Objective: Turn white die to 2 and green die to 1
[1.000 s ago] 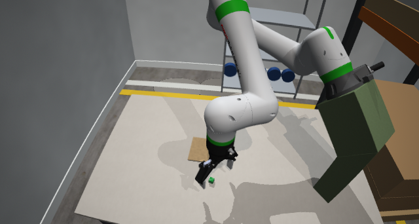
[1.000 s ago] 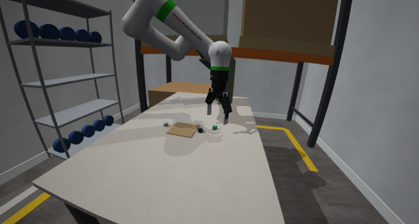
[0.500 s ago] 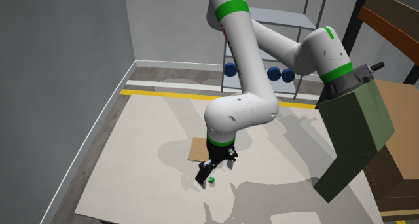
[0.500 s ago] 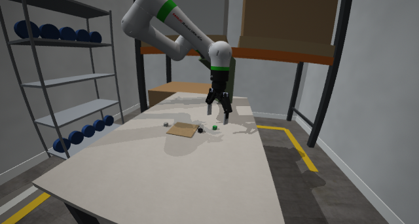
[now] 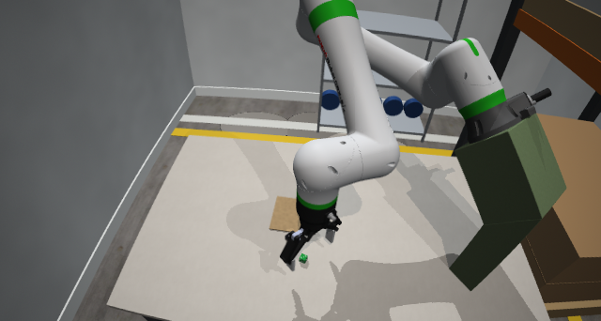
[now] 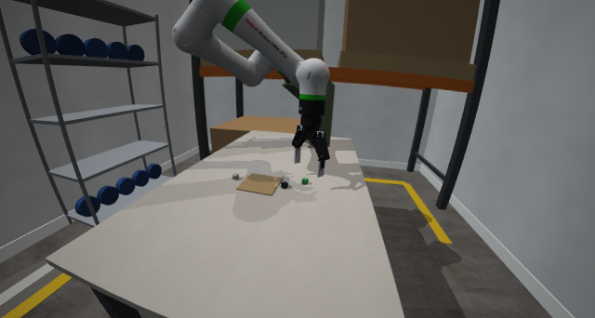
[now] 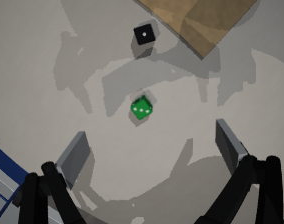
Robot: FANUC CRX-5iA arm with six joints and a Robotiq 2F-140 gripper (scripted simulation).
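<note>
Right now the green die is 2 cm ahead of my hand, 1 cm to the right of it and 5 cm below it. The rest, counted from my hand: mat 4 cm ahead, 18 cm to the right, 6 cm below; then black die 6 cm ahead, 9 cm to the right, 5 cm below; then white die 1 cm ahead, 29 cm to the right, 5 cm below.
</note>
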